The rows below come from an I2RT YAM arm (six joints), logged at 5 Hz.
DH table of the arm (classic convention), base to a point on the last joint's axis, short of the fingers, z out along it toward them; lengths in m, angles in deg. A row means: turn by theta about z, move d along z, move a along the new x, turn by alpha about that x. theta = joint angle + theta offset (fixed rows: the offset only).
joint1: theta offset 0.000, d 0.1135, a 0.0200, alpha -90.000
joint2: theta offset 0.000, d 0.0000, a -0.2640, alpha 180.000
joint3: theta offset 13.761, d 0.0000, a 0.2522, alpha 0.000
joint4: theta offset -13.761, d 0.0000, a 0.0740, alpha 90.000
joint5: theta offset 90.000, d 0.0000, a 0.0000, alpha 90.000
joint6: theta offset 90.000, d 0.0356, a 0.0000, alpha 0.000
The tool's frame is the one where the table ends.
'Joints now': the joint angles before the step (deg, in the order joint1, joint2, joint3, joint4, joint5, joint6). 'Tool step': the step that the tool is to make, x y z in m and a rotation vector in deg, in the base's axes. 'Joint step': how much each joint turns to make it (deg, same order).
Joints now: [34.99, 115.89, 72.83, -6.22, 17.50, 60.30]
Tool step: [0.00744, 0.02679, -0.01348, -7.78, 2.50, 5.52]
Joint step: [2.40, 6.32, 7.86, -6.35, 1.83, -5.71]
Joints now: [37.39, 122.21, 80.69, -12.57, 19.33, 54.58]
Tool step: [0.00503, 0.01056, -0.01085, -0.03, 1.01, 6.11]
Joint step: [0.38, 2.87, 1.97, 1.43, -3.86, -4.48]
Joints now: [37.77, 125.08, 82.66, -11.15, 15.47, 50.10]
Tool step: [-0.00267, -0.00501, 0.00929, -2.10, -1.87, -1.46]
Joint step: [-0.06, -1.90, -1.00, -0.54, 3.09, -0.58]
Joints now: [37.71, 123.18, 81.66, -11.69, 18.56, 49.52]
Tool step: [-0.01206, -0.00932, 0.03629, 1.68, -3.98, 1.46]
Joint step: [0.00, -7.27, -3.70, 1.22, -0.07, -1.93]
